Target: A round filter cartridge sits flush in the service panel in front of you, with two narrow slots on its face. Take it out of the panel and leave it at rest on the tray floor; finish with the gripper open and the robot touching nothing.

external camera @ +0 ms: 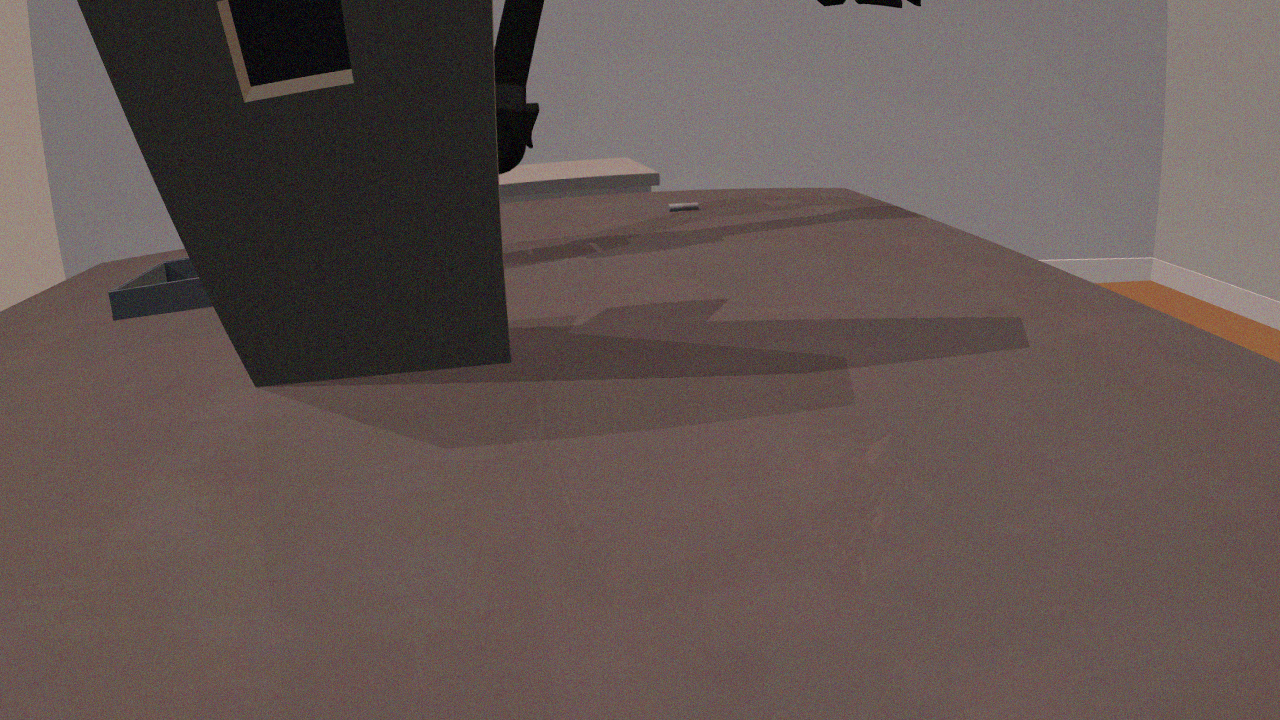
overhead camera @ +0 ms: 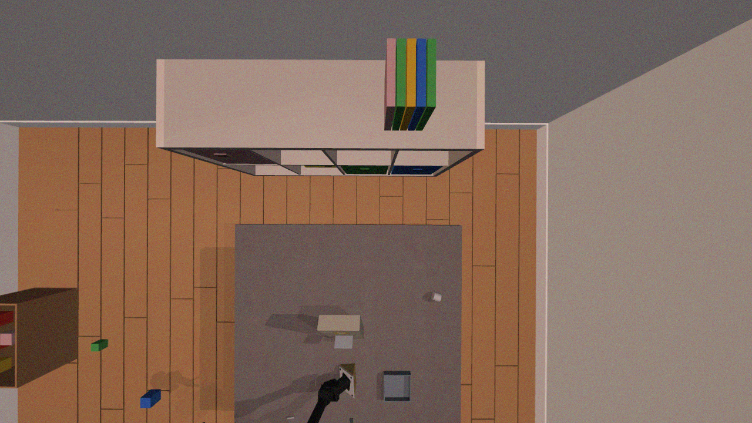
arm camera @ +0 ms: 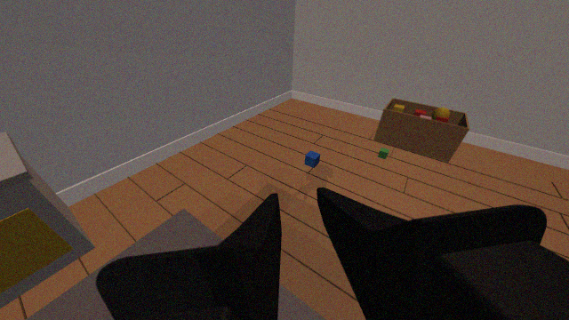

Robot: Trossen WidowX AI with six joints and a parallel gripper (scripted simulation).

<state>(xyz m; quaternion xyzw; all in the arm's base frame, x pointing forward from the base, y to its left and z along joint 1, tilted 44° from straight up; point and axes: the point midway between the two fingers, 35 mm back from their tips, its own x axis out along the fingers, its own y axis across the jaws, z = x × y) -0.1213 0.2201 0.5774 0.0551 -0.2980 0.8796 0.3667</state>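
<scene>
The round filter cartridge lies 570 mm ahead of my gripper tip, 530 mm to the right of it and 70 mm below it. Round my gripper tip: beige service panel 520 mm ahead, 530 mm to the right, 140 mm below; small grey ledge 470 mm ahead, 540 mm to the right, 160 mm below; small grey piece 100 mm behind, 290 mm to the right, 290 mm below.
</scene>
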